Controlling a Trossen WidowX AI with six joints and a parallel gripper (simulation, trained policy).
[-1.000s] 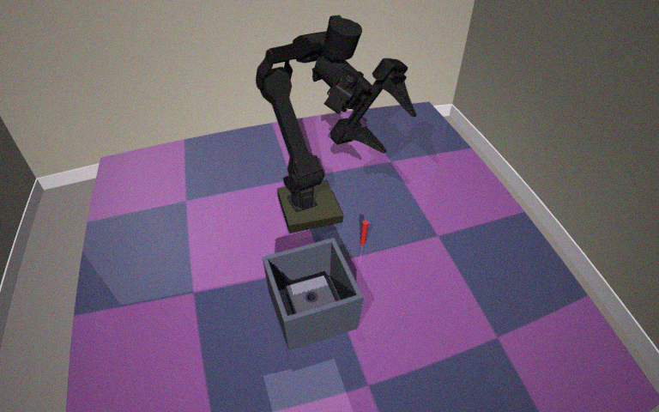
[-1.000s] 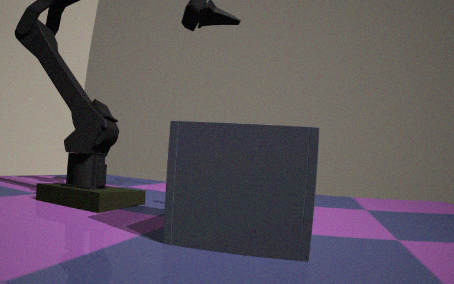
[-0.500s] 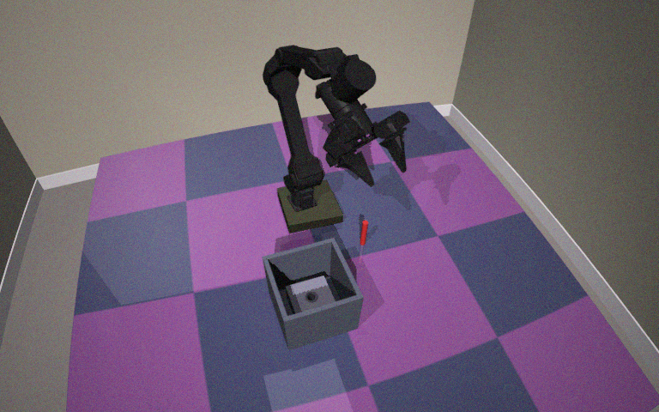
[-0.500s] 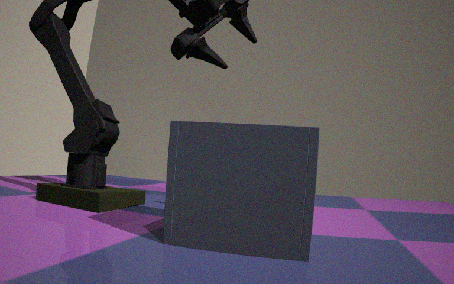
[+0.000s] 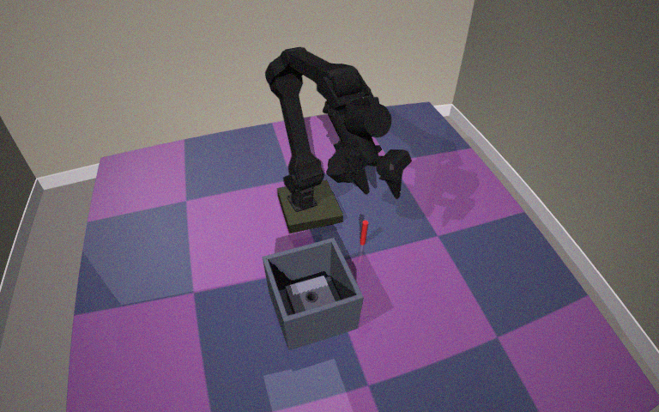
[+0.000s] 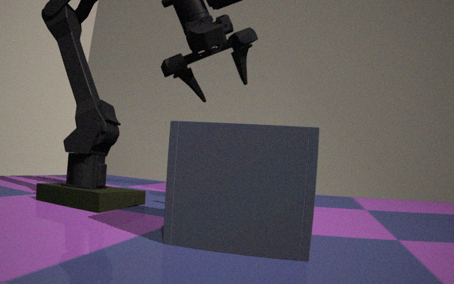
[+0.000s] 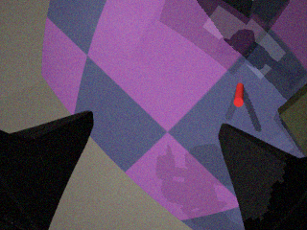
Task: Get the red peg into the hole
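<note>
Now: gripper tip 6 cm past the red peg, 1 cm to the right of it and 19 cm above it. Round my gripper tip: grey plate (6 cm ahead, 20 cm to the right, 18 cm below).
</note>
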